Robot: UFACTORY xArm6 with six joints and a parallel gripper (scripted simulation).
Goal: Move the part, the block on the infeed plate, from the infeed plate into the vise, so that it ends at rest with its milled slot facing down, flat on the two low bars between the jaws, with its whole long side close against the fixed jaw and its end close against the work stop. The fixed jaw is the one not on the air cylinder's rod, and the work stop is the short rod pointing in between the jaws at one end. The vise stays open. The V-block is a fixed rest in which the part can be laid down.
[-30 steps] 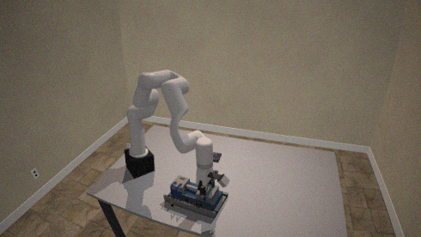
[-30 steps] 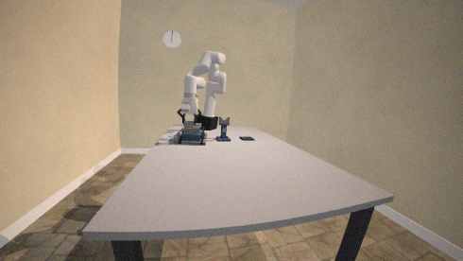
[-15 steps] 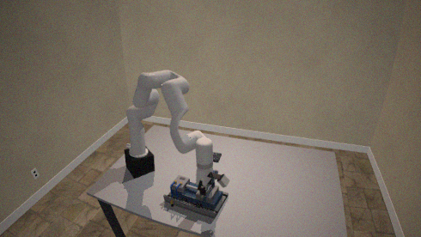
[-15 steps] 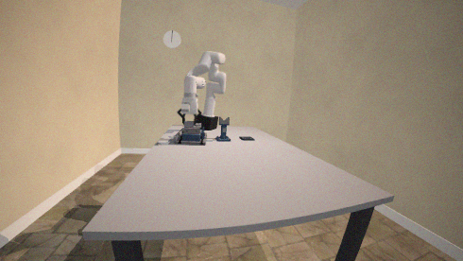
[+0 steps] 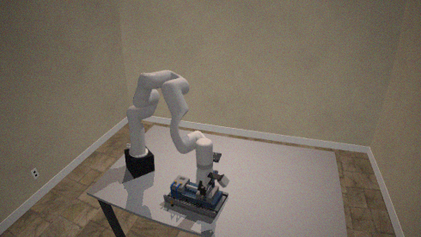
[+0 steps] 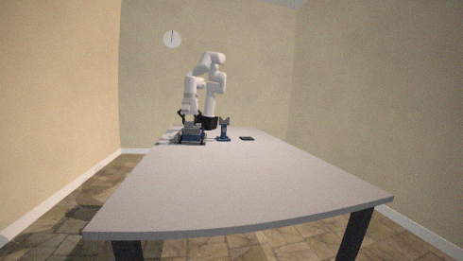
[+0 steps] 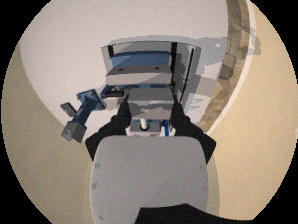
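The vise is 9 cm below my hand, 6 cm behind it and 3 cm to the left of it. From my hand the other things lie so: part (2 cm below); then dark infeed plate (43 cm to the left, 12 cm below, 7 cm behind).
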